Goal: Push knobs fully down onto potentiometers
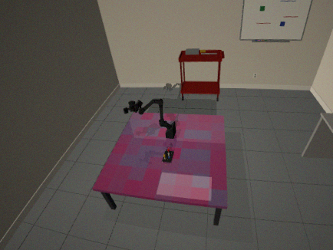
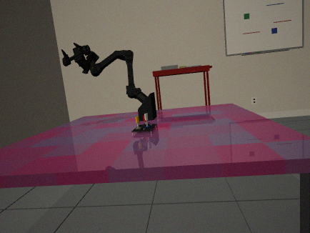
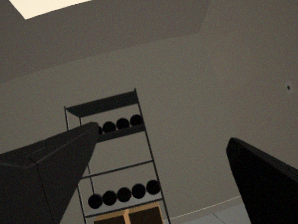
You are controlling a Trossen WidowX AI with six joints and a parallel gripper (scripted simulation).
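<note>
The red knob is 190 mm ahead of my gripper tip, 420 mm to the left of it and 440 mm below it.
</note>
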